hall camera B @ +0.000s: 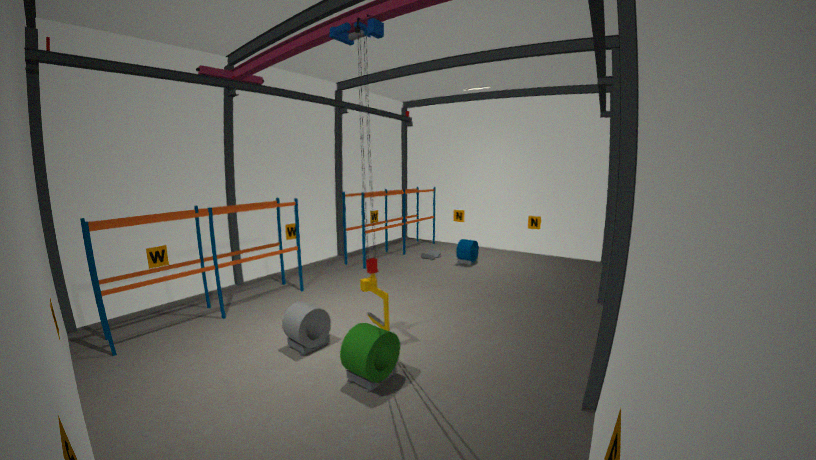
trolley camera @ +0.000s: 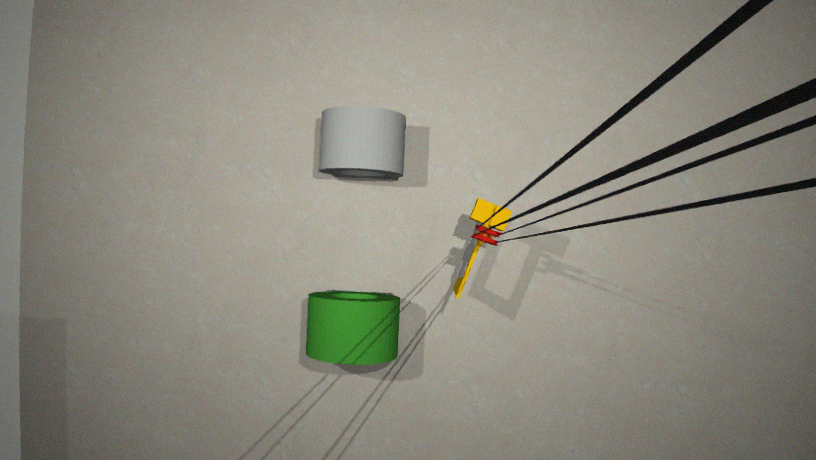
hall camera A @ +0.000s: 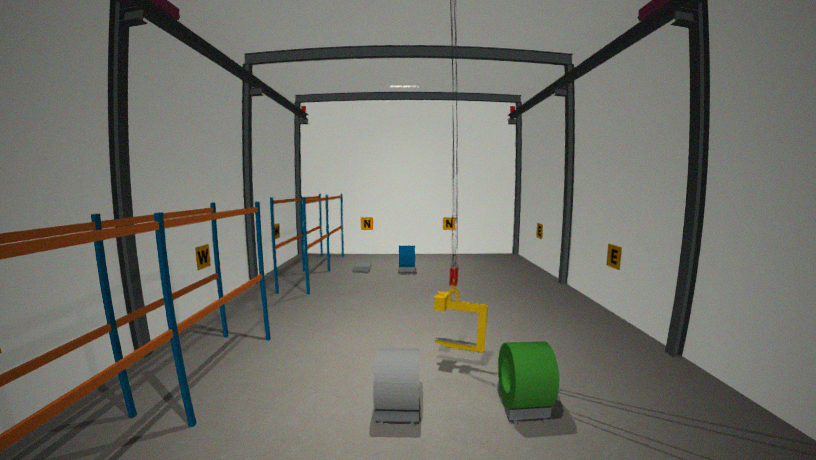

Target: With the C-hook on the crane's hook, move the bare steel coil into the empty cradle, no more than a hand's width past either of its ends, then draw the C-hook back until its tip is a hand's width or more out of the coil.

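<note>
The bare steel coil is light grey and rests in a grey cradle. The empty cradle lies low on the floor at the far end of the hall; it does not show in the trolley view. My gripper, the yellow C-hook, hangs below the red hook block, open and carrying nothing. It hangs low above the floor, apart from the bare coil and farther up the hall. In the trolley view it is turned at a slant to the coil's axis.
A green coil stands in a cradle east of the bare coil. A blue coil stands beside the empty cradle. Orange and blue racks line the west wall.
</note>
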